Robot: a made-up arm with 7 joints.
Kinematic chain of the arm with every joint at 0, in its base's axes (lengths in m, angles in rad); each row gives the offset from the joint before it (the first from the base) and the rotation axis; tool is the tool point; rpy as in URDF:
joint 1: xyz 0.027 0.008 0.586 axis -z
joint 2: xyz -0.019 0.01 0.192 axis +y
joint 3: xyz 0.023 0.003 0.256 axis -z
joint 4: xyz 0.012 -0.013 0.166 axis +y
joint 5: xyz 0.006 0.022 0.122 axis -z
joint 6: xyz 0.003 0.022 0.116 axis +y
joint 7: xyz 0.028 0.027 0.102 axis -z
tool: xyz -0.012 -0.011 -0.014 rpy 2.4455 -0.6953 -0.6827
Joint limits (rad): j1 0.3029..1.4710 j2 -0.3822..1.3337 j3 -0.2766..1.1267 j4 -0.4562..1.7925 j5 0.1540..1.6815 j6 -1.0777..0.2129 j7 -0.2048..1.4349
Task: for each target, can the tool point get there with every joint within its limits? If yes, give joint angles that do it. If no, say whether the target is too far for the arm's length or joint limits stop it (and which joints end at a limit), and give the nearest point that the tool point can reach.
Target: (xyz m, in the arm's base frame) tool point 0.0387 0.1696 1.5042
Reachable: yes | joints 1.1278 -0.1806 0.0152 -0.2355 1.3481 -0.7373 1.0658
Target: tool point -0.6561 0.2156 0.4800
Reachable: no: joint limits stop it (at a limit: joint 1, joint 2, joint 3, joint 4, joint 6, joint 7) | nearest point -0.2105 -0.3048 0.6962 | short by 0.718 m
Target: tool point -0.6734 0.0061 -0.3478
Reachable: no: too far | nearest point -0.1033 -0.3335 0.5666 | short by 1.130 m
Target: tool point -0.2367 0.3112 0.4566
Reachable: no: joint limits stop it (at a limit: joint 1, joint 2, joint 4, joint 6, joint 7) | nearest point -0.1596 -0.3163 0.6223 | short by 0.654 m
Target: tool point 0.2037 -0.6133 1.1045
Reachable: yes | joints 1.3606 0.9459 0.3669 0.0713 1.3996 -0.7336 0.9013
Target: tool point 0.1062 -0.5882 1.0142
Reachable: yes | joints 1.3696 0.7068 0.3305 0.9349 1.2420 -0.4266 0.4142
